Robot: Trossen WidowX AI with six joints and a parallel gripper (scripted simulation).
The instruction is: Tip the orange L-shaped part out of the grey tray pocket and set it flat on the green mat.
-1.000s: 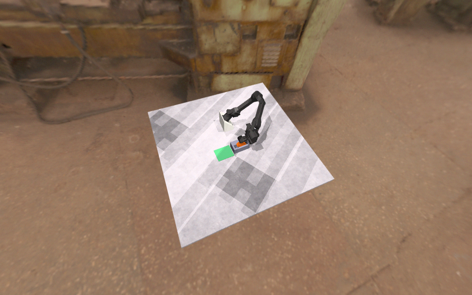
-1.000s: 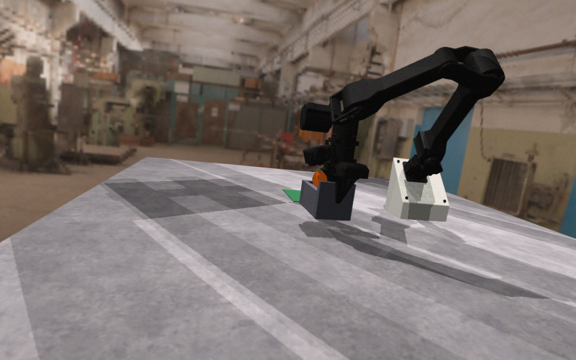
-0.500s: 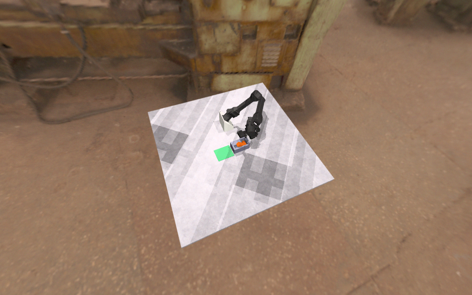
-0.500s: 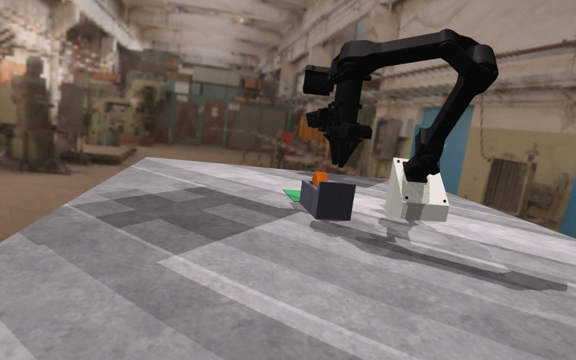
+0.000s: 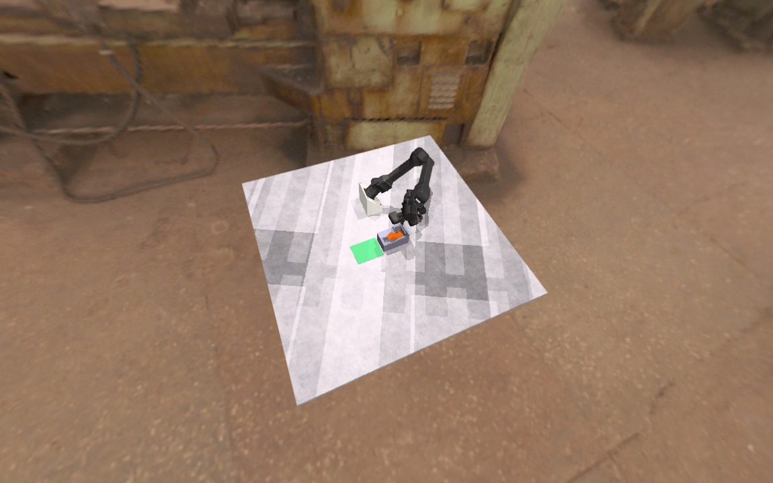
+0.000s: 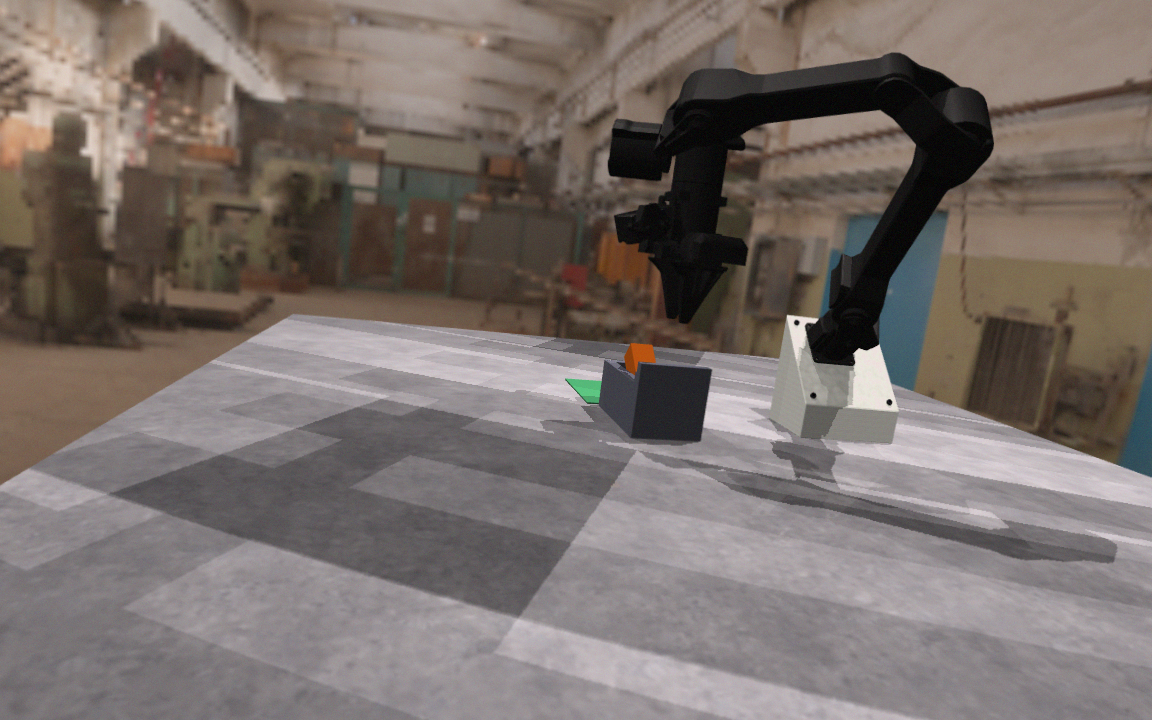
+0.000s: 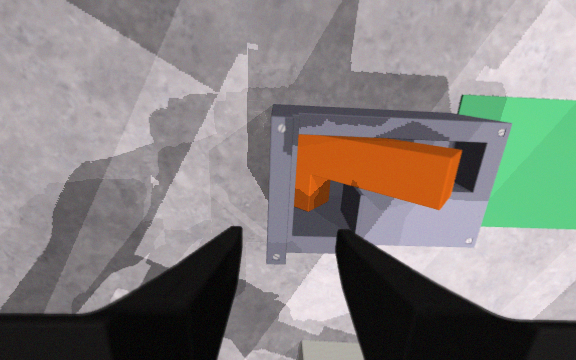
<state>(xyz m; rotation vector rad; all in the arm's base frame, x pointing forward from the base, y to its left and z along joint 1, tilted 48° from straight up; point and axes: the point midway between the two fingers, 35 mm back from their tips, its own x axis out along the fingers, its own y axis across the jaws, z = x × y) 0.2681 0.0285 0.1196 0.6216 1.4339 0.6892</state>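
Right now my gripper tip is 40 mm to the left of the orange L-shaped part and 100 mm above it. The rest, counted from my gripper tip: green mat (10 mm ahead, 220 mm to the right, 160 mm below).
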